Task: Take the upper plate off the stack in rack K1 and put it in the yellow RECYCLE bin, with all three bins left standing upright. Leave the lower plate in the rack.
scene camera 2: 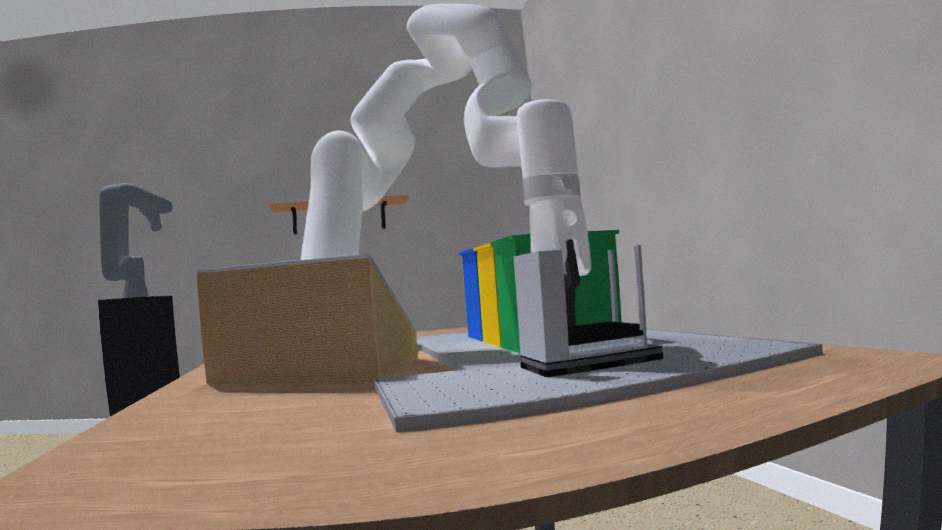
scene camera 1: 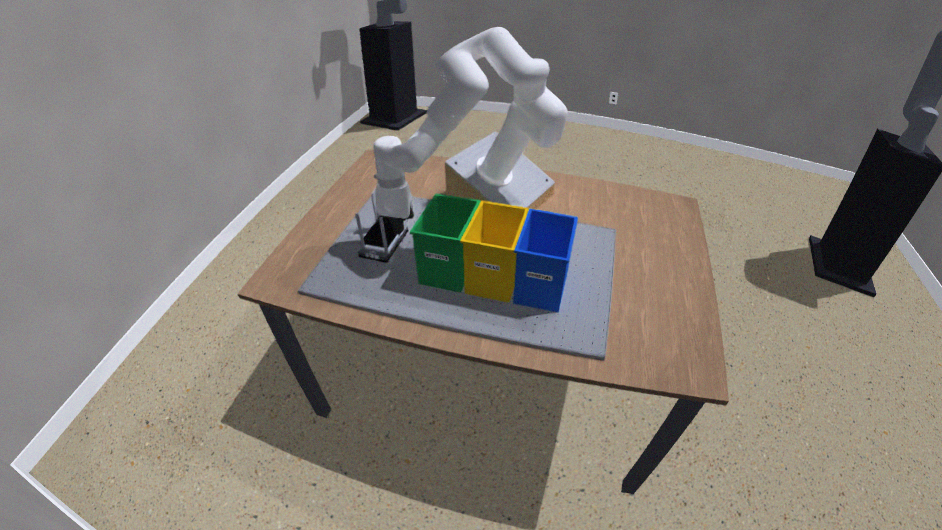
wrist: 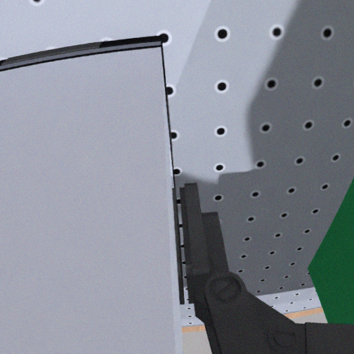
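Pixels of known places: gripper, fingertip midpoint: (scene camera 1: 399, 232); arm's base, origin of the base link: (scene camera 2: 325, 297) (scene camera 1: 493, 171).
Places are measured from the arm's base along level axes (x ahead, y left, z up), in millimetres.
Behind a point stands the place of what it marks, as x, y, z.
Note:
The rack (scene camera 1: 374, 255) {445, -159, -89} (scene camera 2: 542, 306) {303, -247, -27} (wrist: 85, 190) stands at the left of the grey board, with a tall grey wall and thin posts. A low black plate stack (scene camera 2: 604, 331) {379, -225, -64} lies between them; its two layers cannot be told apart. My gripper (scene camera 2: 571, 320) {343, -140, -67} (wrist: 178, 206) is shut and empty, pointing down beside the inner side of the wall. The wall hides most of one finger in the wrist view. The yellow bin (scene camera 1: 487, 280) {426, 198, -44} (scene camera 2: 486, 299) {257, 171, -26} stands upright between the upright green bin (scene camera 1: 439, 266) {452, 74, -28} (scene camera 2: 598, 290) {428, 1, -21} (wrist: 337, 280) and the upright blue bin (scene camera 1: 540, 290) {397, 331, -43} (scene camera 2: 471, 299) {232, 293, -27}.
The perforated grey board (scene camera 1: 589, 309) {340, 454, -107} (scene camera 2: 454, 395) {199, -311, -108} (wrist: 240, 60) lies on the wooden table (scene camera 1: 665, 283) {123, 633, -121} (scene camera 2: 263, 454) {46, -473, -121}. The green bin is the nearest bin to the rack. The arm's angled base block (scene camera 1: 530, 191) {-30, 121, -57} (scene camera 2: 289, 329) {-31, -111, -41} stands at the back of the table.

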